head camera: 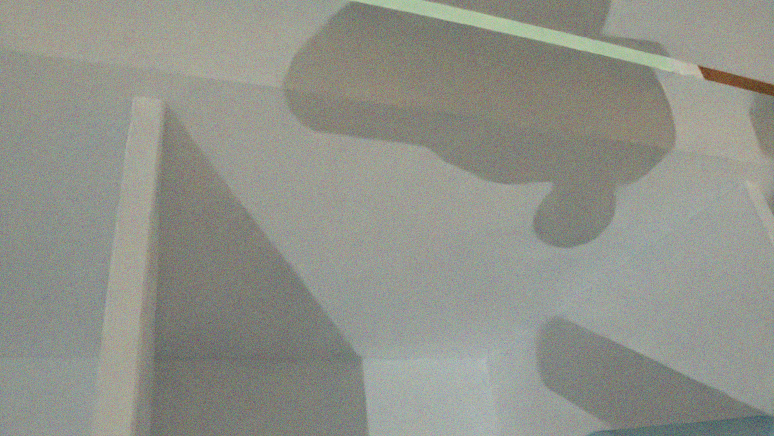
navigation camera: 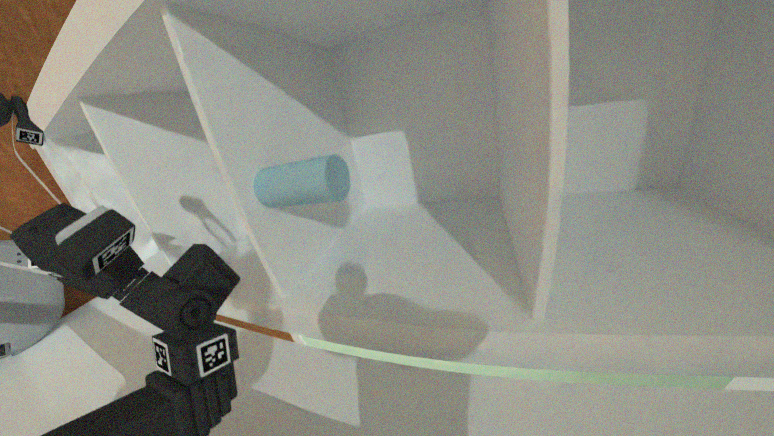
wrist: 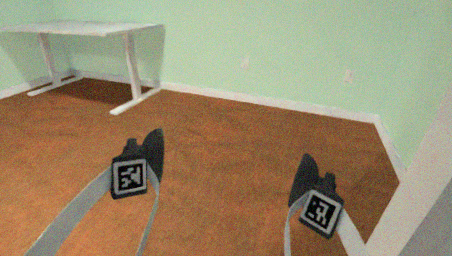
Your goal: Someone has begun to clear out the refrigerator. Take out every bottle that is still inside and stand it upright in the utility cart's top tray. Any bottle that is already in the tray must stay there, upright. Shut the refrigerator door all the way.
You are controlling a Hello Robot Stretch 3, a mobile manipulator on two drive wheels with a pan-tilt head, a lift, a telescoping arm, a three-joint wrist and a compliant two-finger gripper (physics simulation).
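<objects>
There's a white refrigerator (navigation camera: 580, 193) here, and it's 750 mm from the lens.
</objects>
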